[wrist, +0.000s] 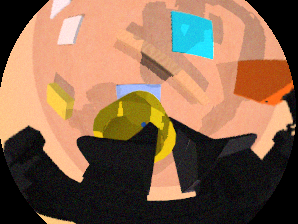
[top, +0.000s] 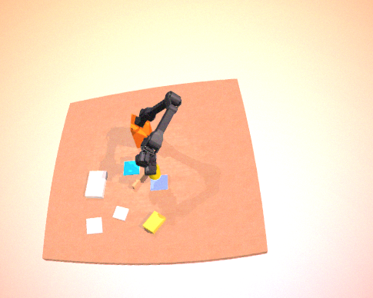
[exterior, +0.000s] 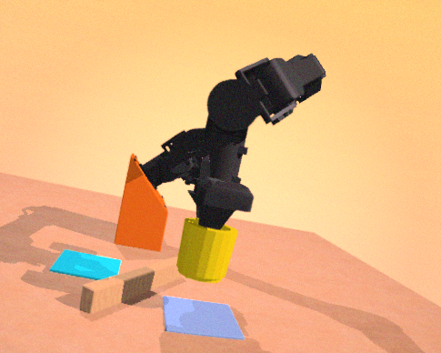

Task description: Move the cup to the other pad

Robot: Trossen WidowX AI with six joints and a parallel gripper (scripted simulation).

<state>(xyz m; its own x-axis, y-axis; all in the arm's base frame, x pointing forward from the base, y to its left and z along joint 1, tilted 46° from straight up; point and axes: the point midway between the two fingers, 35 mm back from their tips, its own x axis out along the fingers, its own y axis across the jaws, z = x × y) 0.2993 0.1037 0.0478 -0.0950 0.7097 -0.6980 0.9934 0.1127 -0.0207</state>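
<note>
Right now the cyan pad is 160 mm to the right of my gripper tip, 90 mm below it and 70 mm behind it. From my gripper tip the other things lie so: wooden block: 80 mm below, 70 mm to the right, 10 mm behind; yellow cup: 20 mm ahead.
</note>
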